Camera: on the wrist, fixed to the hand. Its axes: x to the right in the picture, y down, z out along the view.
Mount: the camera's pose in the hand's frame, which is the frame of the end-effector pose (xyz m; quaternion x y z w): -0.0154 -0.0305 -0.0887 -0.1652 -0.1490 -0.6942 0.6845
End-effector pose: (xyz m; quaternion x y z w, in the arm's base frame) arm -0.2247 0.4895 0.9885 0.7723 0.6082 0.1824 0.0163
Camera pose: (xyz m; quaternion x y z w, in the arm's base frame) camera -0.2829 0.4654 1.0597 0.1309 0.9200 0.0989 0.3560
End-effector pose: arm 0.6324 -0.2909 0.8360 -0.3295 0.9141 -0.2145 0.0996
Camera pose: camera 0.6325 -0.2731 0.9294 -0.9085 0.4176 -0.0159 0.0010
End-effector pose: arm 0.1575 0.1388 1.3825 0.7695 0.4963 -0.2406 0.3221
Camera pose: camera 0.1279 0.2037 1.4453 0.0931 0.8656 -0.4210 0.2545
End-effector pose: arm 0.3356 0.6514 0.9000 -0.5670 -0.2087 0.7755 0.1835
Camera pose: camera 0.4263 0.6794 0.9046 -0.1580 -0.6919 0.4534 0.5392
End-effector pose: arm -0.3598 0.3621 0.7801 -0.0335 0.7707 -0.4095 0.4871
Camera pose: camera -0.4314 0.4019 0.8284 -0.6994 0.4994 -0.4861 0.1584
